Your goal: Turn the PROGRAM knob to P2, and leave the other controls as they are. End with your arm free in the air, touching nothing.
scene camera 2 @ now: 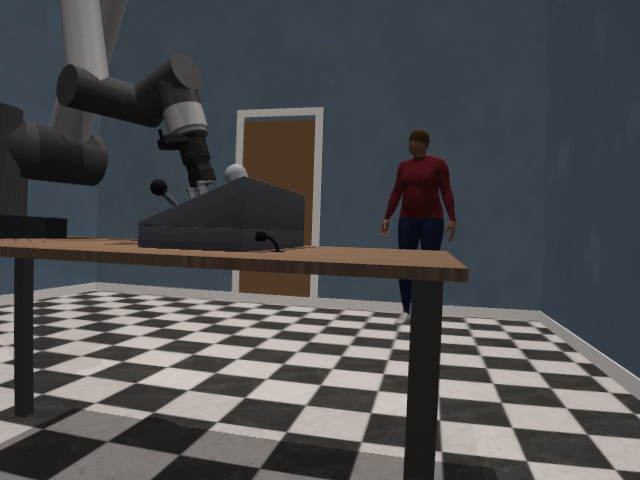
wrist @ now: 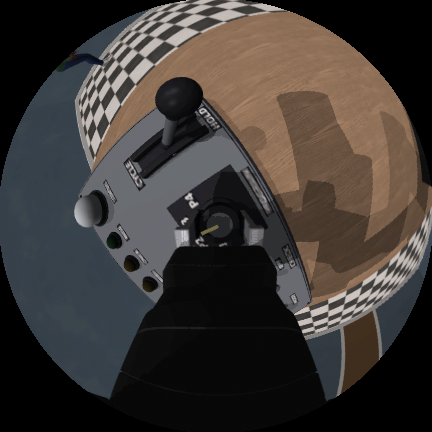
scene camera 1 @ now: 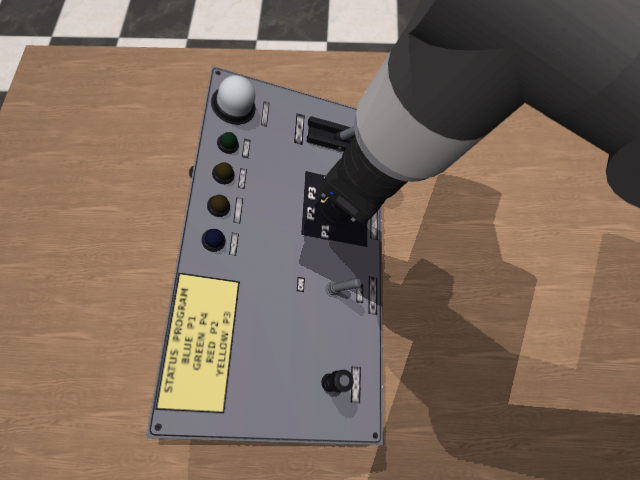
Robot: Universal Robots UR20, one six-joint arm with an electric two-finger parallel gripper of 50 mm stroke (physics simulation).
Scene:
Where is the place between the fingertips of my gripper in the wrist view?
219,218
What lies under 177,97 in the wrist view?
A ball-topped lever.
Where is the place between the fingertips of my gripper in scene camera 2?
202,208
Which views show my gripper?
Scene camera 2, the wrist view and scene camera 1: all of them.

